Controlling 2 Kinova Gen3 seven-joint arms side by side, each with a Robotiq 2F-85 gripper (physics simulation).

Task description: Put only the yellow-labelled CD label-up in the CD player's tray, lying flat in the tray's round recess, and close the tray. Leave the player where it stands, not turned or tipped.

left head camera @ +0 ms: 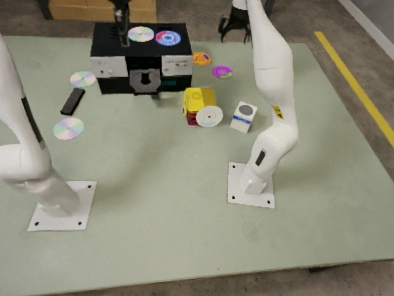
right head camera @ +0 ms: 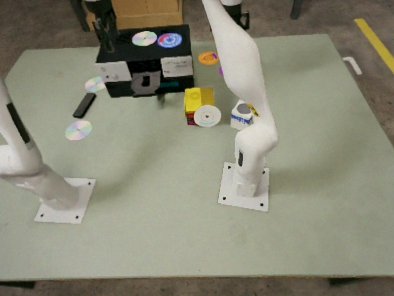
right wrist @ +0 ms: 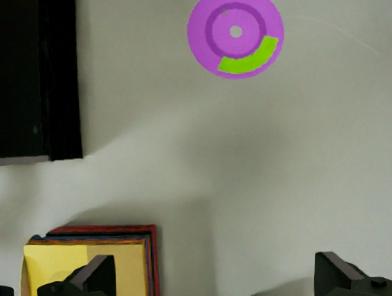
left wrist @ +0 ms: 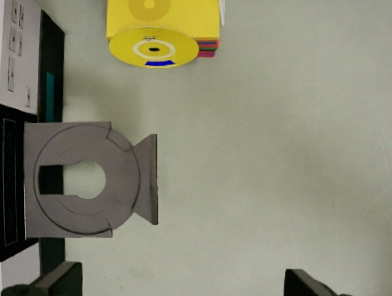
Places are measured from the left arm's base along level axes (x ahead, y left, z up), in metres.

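Pixels of known places: left gripper, between the fingertips: (left head camera: 126, 37) (right head camera: 114, 43) (left wrist: 183, 289); right gripper, between the fingertips: (left head camera: 234, 43) (right wrist: 214, 277); left arm's base, origin of its link: (left head camera: 64, 204) (right head camera: 66, 199); right arm's base, origin of its link: (left head camera: 250, 183) (right head camera: 244, 185).
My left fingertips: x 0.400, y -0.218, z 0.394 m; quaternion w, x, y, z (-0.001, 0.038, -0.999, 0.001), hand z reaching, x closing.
Observation:
For each thing: its top centre in the pictures, then the offset to it from my left fingertips.
- yellow-labelled CD, centre of its top: (left wrist: 150, 34) (left head camera: 185, 92) dx +0.064, dy -0.199, dz -0.276 m
- yellow-topped stack, centre of its top: (right head camera: 199, 98) (left head camera: 201, 98) dx +0.058, dy -0.269, dz -0.300 m
- white disc, centre of its top: (right head camera: 207, 107) (left head camera: 211, 107) dx -0.016, dy -0.306, dz -0.277 m
- tea box, centre of its top: (right head camera: 244, 108) (left head camera: 246, 110) dx -0.002, dy -0.464, dz -0.298 m
- remote, centre of its top: (left head camera: 72, 99) (right head camera: 84, 103) dx +0.091, dy +0.316, dz -0.374 m
The yellow-labelled CD (left head camera: 184, 102) (left wrist: 120, 47) leans against the side of the yellow-topped stack (left head camera: 208, 96) (right head camera: 206, 94) (left wrist: 200, 17) (right wrist: 52, 257), label outward. The black player (left head camera: 107, 47) (right head camera: 177, 50) (left wrist: 20, 45) (right wrist: 22, 85) stands at the back, its grey tray (left head camera: 135, 80) (right head camera: 153, 79) (left wrist: 121, 180) out. The round recess is empty. My left gripper (left head camera: 124, 44) (right head camera: 108, 48) (left wrist: 183, 282) is open and empty, high above the tray's level. My right gripper (left head camera: 235, 36) (right wrist: 214, 277) is open and empty, high above the table right of the player; the arm partly hides it in the right head view.
A silver disc (left head camera: 141, 34) and a blue-red disc (left head camera: 168, 38) lie on the player. Orange (left head camera: 199, 59) and purple (left head camera: 222, 72) (right wrist: 197, 30) discs lie right of it. A white disc (left head camera: 202, 118) leans on the stack's front near a tea box (left head camera: 244, 119). A remote (left head camera: 73, 101) lies left.

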